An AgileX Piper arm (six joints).
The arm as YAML. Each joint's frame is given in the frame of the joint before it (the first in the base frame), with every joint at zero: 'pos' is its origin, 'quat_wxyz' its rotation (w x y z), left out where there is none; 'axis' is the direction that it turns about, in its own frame. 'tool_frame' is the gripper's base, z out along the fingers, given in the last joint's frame.
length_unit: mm
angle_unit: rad
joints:
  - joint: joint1
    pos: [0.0, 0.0, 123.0]
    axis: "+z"
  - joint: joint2
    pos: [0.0, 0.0, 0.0]
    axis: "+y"
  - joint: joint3
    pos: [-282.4, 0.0, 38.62]
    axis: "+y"
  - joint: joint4
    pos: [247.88, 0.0, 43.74]
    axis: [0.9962, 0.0, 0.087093]
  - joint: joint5
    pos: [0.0, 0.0, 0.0]
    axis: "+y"
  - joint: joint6
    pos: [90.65, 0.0, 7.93]
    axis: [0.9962, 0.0, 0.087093]
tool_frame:
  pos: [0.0, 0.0, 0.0]
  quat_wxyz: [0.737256, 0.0, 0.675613, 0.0]
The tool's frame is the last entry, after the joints.
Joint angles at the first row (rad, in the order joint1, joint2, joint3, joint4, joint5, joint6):
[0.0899 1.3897 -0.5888 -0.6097 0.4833 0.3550]
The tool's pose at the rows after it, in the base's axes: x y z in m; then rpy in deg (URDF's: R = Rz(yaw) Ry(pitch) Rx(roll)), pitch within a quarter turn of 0, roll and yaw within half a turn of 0:
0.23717 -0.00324 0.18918 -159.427 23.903 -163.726
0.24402 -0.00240 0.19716 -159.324 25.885 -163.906
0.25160 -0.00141 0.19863 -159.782 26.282 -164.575
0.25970 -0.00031 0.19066 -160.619 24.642 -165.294
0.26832 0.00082 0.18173 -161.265 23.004 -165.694
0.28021 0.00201 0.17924 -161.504 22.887 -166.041
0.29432 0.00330 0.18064 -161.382 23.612 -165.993
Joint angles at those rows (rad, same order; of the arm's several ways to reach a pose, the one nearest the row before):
[0.0909 1.3898 -0.6221 -0.6108 0.4943 0.3689]
[0.0908 1.3897 -0.6538 -0.6071 0.4921 0.3719]
[0.0909 1.4131 -0.6828 -0.5977 0.4932 0.3744]
[0.0909 1.4651 -0.7044 -0.5874 0.4932 0.3743]
[0.0909 1.5203 -0.7272 -0.5816 0.4901 0.3743]
[0.0909 1.5659 -0.7683 -0.5797 0.4892 0.3784]
[0.0909 1.6060 -0.8212 -0.5797 0.4892 0.3784]

